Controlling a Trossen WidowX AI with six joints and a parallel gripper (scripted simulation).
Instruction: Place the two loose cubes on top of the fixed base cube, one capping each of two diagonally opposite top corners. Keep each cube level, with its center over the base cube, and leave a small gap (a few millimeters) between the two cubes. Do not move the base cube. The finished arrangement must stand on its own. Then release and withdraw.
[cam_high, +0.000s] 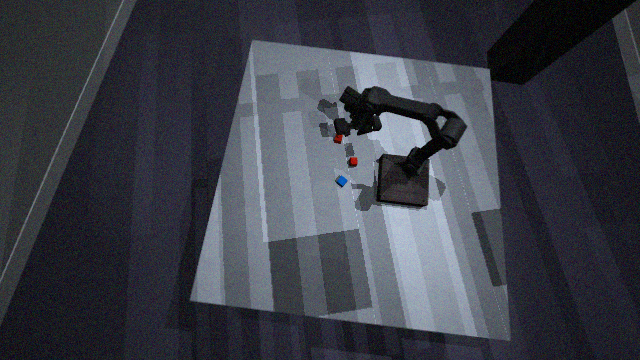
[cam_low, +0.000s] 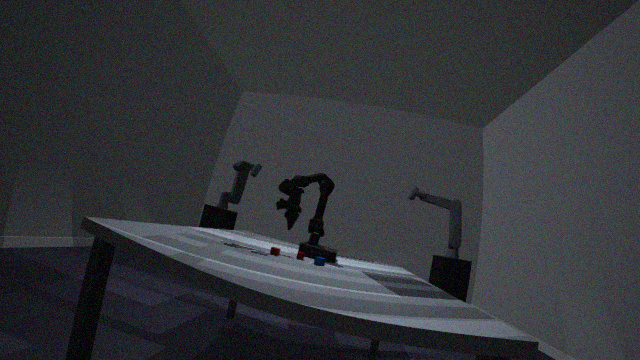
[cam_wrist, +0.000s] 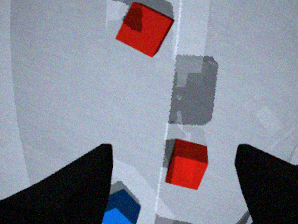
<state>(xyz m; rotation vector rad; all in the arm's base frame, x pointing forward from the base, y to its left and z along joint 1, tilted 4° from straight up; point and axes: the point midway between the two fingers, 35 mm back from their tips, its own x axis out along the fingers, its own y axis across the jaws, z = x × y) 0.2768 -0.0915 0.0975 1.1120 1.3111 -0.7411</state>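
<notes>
Right now my gripper tip is 180 mm to the right of the blue cube and 110 mm above it. Round my gripper tip: red cube (50 mm ahead, 30 mm to the right, 120 mm below).
</notes>
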